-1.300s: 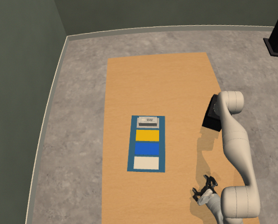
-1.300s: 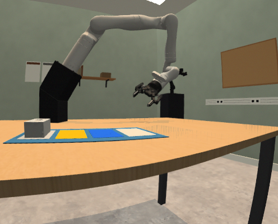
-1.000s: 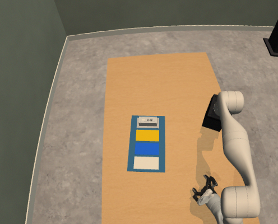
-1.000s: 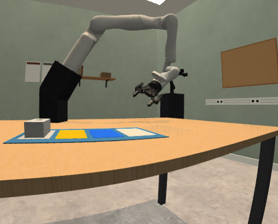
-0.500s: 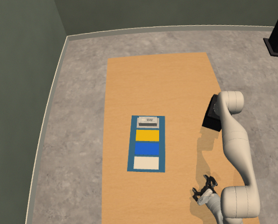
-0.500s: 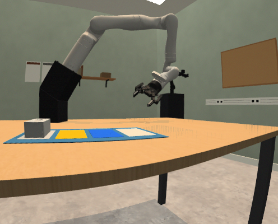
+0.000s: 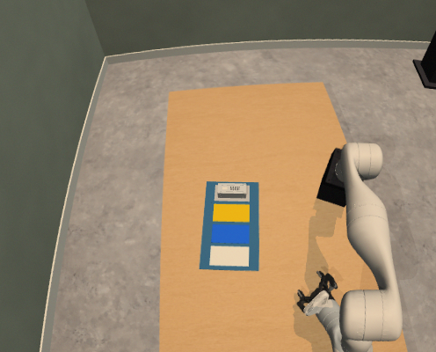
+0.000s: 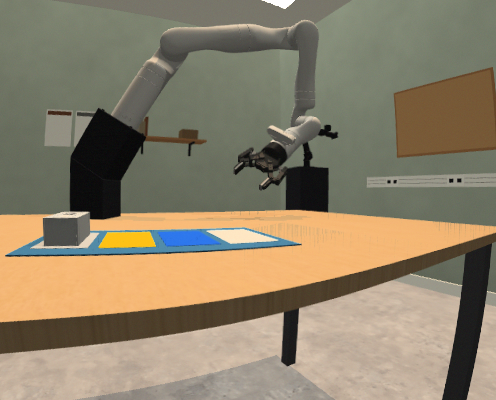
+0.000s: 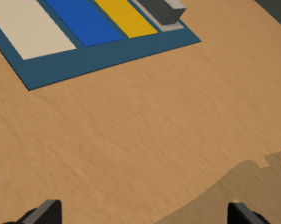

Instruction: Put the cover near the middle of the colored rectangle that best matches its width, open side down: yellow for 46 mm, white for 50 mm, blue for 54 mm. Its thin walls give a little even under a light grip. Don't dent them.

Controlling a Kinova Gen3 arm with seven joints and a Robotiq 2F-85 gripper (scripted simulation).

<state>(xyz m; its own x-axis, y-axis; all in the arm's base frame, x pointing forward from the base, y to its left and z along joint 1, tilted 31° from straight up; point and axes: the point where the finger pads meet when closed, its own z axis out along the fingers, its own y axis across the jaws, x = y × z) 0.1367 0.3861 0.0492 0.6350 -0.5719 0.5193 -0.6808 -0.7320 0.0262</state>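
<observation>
Now: the cover 31 cm ahead of my hand, 40 cm to the right of it and 10 cm below it.
</observation>
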